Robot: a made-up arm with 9 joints.
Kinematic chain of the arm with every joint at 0, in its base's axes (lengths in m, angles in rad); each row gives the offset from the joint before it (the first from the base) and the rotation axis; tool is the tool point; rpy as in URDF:
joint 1: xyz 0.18 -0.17 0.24 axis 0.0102 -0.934 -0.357
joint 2: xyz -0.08 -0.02 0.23 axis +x
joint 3: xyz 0.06 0.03 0 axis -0.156 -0.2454 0.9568
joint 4: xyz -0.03 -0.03 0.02 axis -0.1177 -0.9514 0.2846
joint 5: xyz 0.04 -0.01 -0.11 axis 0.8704 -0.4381 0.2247
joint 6: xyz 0 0.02 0.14 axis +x
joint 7: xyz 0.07 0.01 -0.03 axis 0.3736 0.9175 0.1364
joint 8: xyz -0.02 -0.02 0 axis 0.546 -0.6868 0.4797
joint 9: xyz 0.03 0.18 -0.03 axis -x
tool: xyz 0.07 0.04 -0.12 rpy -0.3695 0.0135 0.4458
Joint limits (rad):
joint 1: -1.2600..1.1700
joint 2: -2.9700..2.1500
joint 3: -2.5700..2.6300
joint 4: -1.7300..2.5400
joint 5: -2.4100..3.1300
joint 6: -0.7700..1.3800
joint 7: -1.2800..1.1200
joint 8: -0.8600..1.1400
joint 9: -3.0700..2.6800
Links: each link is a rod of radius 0.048 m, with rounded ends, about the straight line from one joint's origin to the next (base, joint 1, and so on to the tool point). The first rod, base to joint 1, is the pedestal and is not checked.
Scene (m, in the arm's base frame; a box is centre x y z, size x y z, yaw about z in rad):
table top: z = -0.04
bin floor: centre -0.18 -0.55 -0.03 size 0.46 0.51 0.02 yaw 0
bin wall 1: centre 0.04 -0.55 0.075 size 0.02 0.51 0.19 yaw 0
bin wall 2: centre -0.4 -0.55 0.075 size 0.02 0.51 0.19 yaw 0
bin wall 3: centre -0.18 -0.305 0.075 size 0.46 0.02 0.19 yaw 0
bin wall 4: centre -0.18 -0.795 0.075 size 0.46 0.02 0.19 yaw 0
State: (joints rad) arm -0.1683 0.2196 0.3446 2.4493 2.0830 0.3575 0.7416 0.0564 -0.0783
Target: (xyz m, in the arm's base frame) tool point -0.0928 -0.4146 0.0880
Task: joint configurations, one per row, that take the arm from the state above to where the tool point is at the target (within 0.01 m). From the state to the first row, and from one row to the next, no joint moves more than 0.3 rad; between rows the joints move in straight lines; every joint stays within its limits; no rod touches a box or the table.
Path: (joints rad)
1: 0.1280 0.3061 0.1454 2.3954 2.0005 0.4531 0.7471 0.1317 -0.1850
2: 0.4243 0.3926 -0.0538 2.3414 1.9179 0.5488 0.7527 0.2070 -0.2917
3: 0.7206 0.4791 -0.2529 2.2875 1.8354 0.6444 0.7582 0.2822 -0.3984
4: 1.0169 0.5656 -0.4521 2.2335 1.7529 0.7400 0.7637 0.3575 -0.5051

